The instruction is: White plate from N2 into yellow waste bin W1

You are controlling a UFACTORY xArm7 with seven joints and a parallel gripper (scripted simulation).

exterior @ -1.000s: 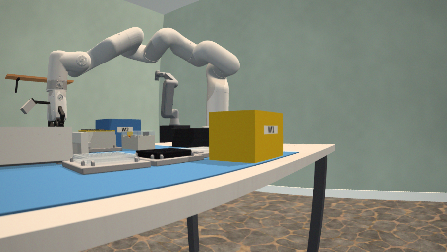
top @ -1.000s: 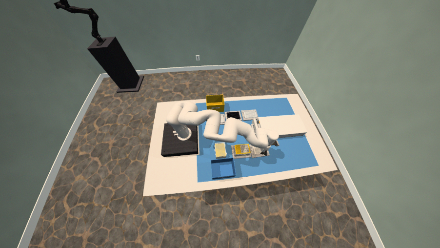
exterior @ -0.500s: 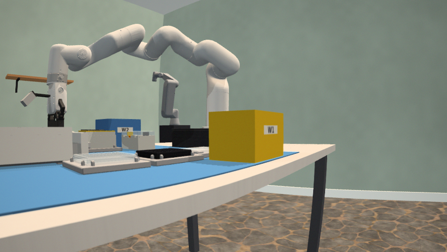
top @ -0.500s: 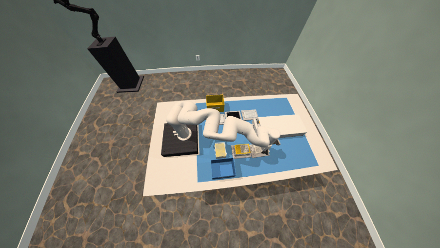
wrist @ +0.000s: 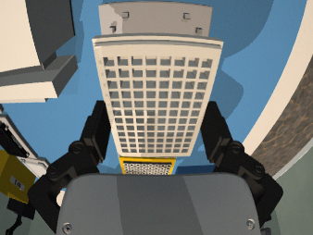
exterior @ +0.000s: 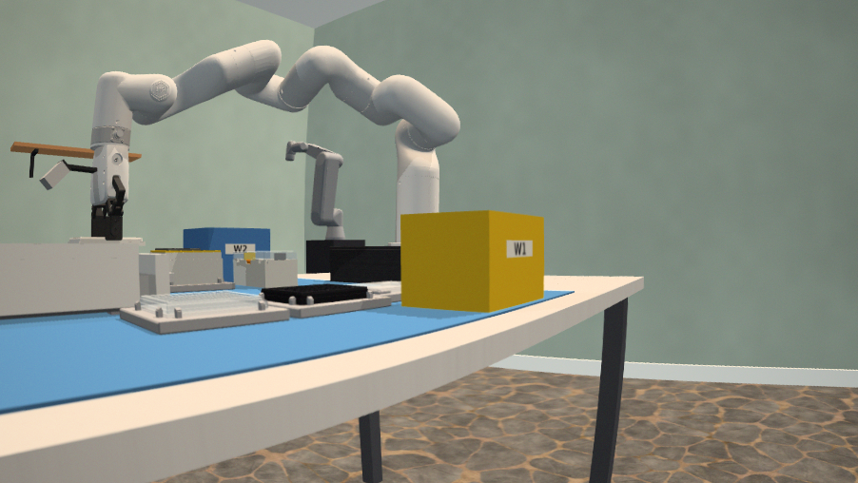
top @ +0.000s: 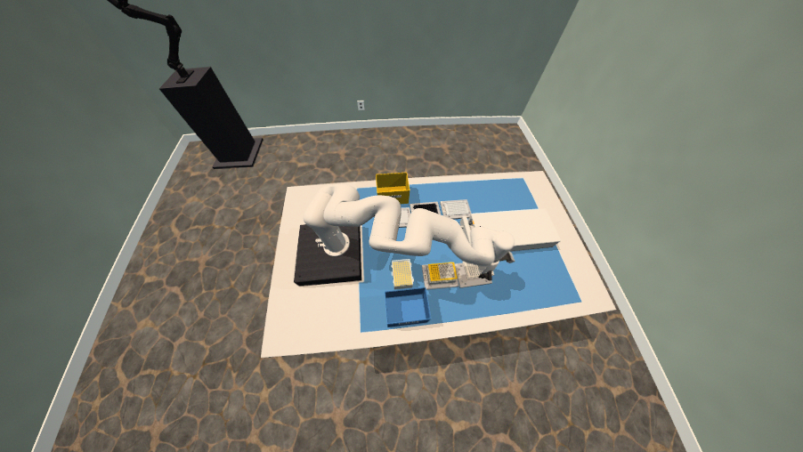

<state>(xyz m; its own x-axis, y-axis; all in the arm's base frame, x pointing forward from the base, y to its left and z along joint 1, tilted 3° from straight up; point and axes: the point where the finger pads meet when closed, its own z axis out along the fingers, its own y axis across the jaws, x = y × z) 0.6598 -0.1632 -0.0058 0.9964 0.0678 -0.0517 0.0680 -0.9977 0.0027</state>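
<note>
The grey nest N2 is 100 mm below my hand. The rest, counted from my hand: drawer: 200 mm to the left, 130 mm ahead, 80 mm below; then white plate: 10 mm below; then yellow rack: 170 mm behind, 50 mm below, 10 mm to the right.
</note>
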